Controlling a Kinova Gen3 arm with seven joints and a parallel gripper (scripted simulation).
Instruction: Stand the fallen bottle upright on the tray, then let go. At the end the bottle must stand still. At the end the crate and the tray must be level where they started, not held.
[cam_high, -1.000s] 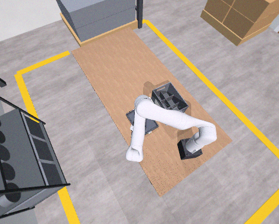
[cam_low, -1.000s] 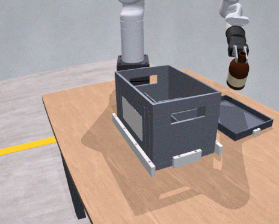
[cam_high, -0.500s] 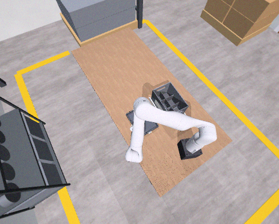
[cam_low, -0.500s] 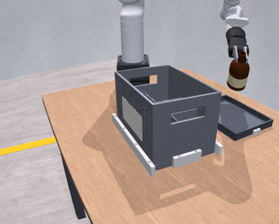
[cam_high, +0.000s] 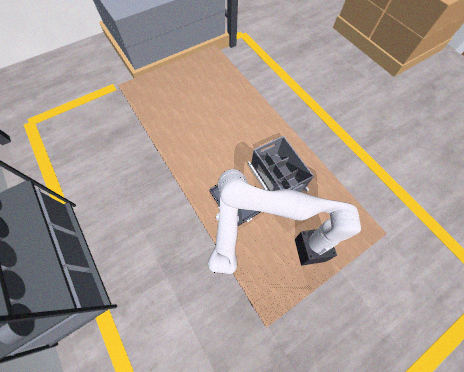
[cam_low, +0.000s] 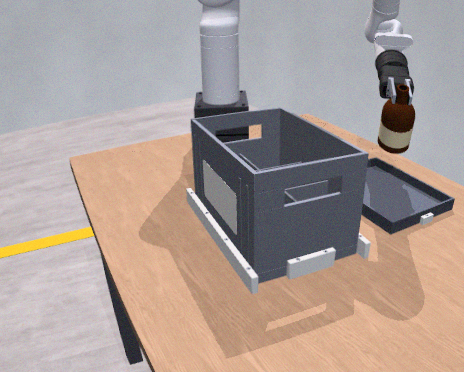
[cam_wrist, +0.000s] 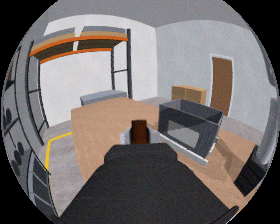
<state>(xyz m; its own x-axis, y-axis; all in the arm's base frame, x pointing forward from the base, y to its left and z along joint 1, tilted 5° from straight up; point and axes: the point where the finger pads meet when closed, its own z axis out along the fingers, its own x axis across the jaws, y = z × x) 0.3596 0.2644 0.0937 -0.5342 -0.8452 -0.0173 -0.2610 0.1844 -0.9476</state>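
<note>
The brown bottle lies 10 mm behind my hand, 10 mm to the left of it and 50 mm below it. Also, from my hand: dark grey tray 30 mm ahead, 50 mm to the right, 190 mm below; dark grey crate 50 mm ahead, 320 mm to the right, 120 mm below.
</note>
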